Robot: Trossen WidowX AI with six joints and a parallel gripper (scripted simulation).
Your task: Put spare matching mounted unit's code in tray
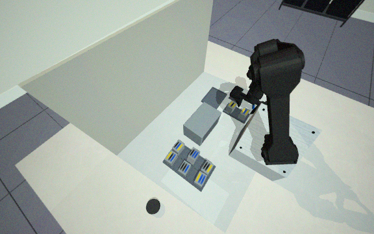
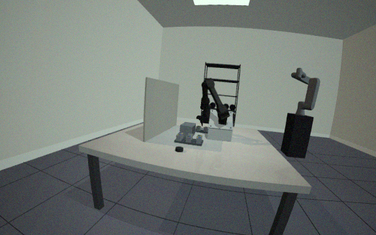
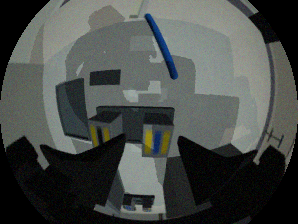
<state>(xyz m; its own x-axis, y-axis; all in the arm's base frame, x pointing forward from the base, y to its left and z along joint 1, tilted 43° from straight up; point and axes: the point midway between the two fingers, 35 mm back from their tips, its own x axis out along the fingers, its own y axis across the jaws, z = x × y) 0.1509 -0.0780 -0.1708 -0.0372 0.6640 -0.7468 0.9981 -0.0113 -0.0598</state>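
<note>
My gripper tip is now 1 cm past the grey spare, 1 cm to the right of it and 1 cm above it. Round my gripper tip: grey holder: 3 cm ahead, 5 cm below; then dark flat tray: 18 cm ahead, 2 cm to the right, 5 cm below; then striped spare: 7 cm ahead, 1 cm below.
</note>
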